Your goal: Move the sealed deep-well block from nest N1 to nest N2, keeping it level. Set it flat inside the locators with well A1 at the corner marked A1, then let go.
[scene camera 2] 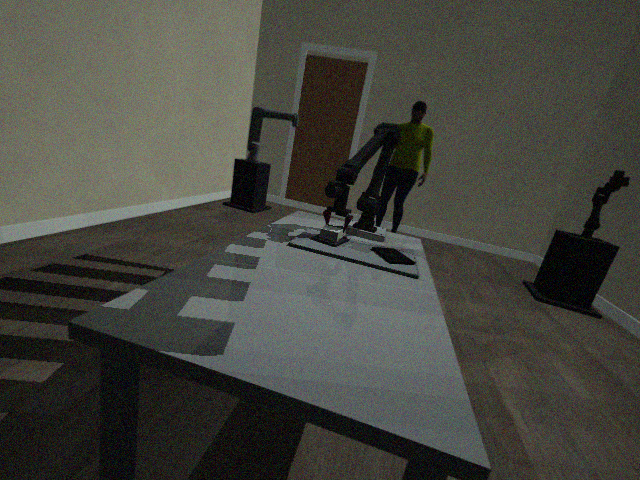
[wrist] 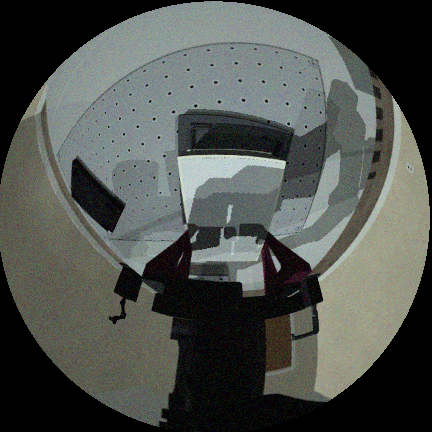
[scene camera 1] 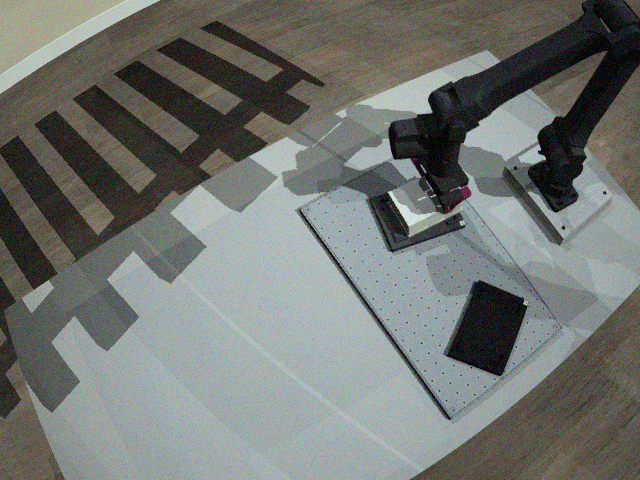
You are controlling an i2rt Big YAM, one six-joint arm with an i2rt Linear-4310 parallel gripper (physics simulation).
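Places are measured from the arm's base along level axes (x right, y up, z back), in centimetres.
Where they show: gripper, fingertip midpoint: (scene camera 2: 335,229) (wrist: 227,230) (scene camera 1: 437,195); arm's base at its link origin: (scene camera 2: 364,228) (scene camera 1: 552,186).
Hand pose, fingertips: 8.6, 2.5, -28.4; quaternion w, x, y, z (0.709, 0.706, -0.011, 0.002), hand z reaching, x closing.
Each offset is from my fingertips to the top centre of the thing, as dx, dy, dz. Level surfaces: height alone.
The sealed deep-well block @[+0.1, +2.2, -2.6] (scene camera 1: 413,211) (scene camera 2: 331,234) (wrist: 231,185) is a white box with a pale flat top. It sits level over nest N1 @[+0.1, -2.6, -4.0] (scene camera 1: 390,233) (wrist: 235,132), a dark tray on the perforated grey board @[-12.5, -4.3, -6.4] (scene camera 1: 370,286) (scene camera 2: 361,254) (wrist: 132,120). The wrist view shows the tray's recess beyond the block, so the block looks slightly raised. My gripper (scene camera 1: 447,200) (scene camera 2: 337,221) (wrist: 227,230) has maroon fingers and is shut on the block's near end. Nest N2 @[-28.2, -2.6, -3.3] (scene camera 1: 487,326) (scene camera 2: 391,256) (wrist: 95,197) is a flat black rectangle at the board's other end and holds nothing.
The board lies on a long grey table @[dy -5.7] (scene camera 1: 270,333) (scene camera 2: 347,343). The arm's base (scene camera 1: 549,176) stands on a plate beside the board. A person in a yellow top (scene camera 2: 413,152) stands behind the table. Another arm on a black pedestal (scene camera 2: 250,183) stands by the door.
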